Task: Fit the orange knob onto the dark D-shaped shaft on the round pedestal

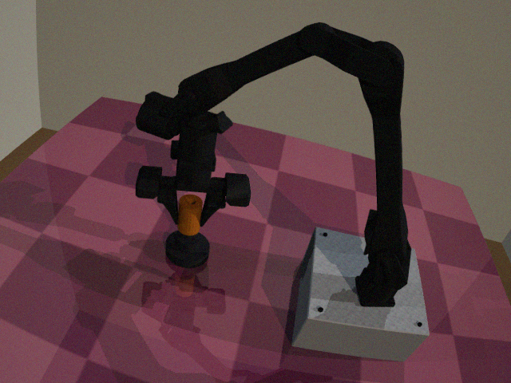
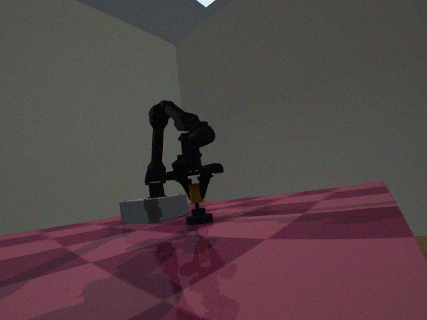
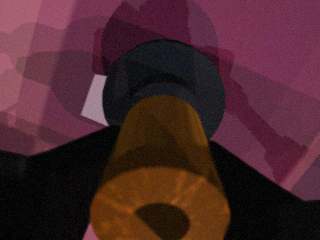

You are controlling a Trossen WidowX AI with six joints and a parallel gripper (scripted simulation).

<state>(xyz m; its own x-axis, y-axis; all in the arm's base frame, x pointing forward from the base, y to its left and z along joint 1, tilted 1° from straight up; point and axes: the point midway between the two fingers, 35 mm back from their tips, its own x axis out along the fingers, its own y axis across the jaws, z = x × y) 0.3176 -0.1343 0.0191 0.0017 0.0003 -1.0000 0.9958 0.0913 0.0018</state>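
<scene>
Now: the orange knob 20 mm above my gripper tip. Round my gripper tip: round pedestal: 40 mm below.
</scene>
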